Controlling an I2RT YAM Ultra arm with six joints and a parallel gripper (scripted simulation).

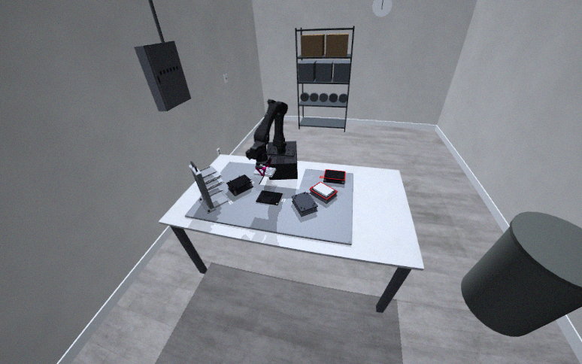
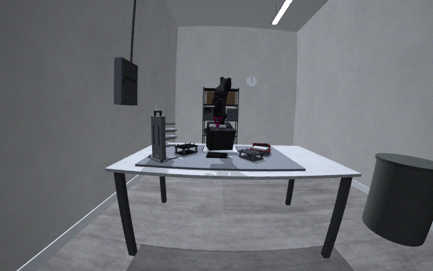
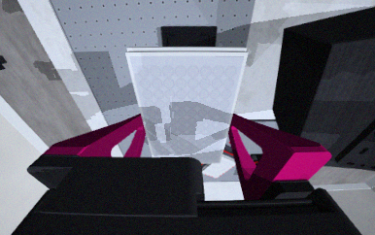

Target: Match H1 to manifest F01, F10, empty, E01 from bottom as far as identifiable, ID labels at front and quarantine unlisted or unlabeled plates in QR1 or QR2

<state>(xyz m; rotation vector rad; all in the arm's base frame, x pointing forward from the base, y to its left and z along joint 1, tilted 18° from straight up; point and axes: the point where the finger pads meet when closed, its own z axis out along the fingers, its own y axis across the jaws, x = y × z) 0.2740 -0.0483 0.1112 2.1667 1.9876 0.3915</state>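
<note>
The black regrip nest is 9 cm behind my hand, 26 cm to the right of it and 19 cm below it. The rest, counted from my hand: H1 tag: 8 cm ahead, 27 cm to the right, 24 cm below.
</note>
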